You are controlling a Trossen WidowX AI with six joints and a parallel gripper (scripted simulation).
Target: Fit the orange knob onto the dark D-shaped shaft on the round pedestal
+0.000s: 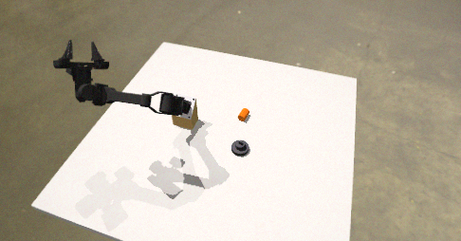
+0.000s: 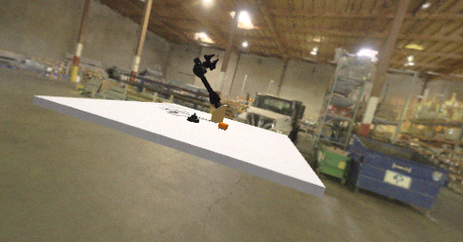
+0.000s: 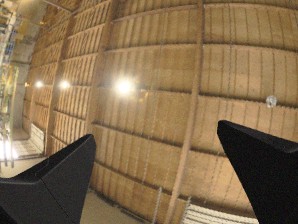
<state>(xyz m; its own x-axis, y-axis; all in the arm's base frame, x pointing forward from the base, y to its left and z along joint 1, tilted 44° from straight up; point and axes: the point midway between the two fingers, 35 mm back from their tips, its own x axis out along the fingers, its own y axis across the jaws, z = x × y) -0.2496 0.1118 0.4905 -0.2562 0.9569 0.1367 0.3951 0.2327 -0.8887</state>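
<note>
Right now my gripper tip is 570 mm above the orange knob, 510 mm short of it and 380 mm to the right of it. Round my gripper tip: round pedestal 560 mm ahead, 550 mm below, 170 mm to the left.
</note>
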